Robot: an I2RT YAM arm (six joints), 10 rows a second.
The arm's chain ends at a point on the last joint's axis. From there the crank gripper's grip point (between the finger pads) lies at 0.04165 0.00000 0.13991 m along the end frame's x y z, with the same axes.
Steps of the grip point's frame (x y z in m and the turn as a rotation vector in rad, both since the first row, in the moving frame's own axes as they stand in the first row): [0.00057 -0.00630 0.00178 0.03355 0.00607 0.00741]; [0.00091 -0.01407 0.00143 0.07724 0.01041 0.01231]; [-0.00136 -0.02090 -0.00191 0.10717 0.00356 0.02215]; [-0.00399 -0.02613 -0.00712 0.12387 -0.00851 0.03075]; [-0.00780 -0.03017 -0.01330 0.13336 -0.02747 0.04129]
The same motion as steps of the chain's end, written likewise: [-0.00029 -0.00192 0.00211 0.03355 0.00607 0.00741]; [-0.00061 -0.00381 0.00227 0.07724 0.01041 0.01231]; [-0.00201 -0.00687 -0.00101 0.10717 0.00356 0.02215]; [-0.00305 -0.01008 -0.00648 0.12387 -0.00851 0.03075]; [-0.00430 -0.01313 -0.01326 0.13336 -0.02747 0.04129]
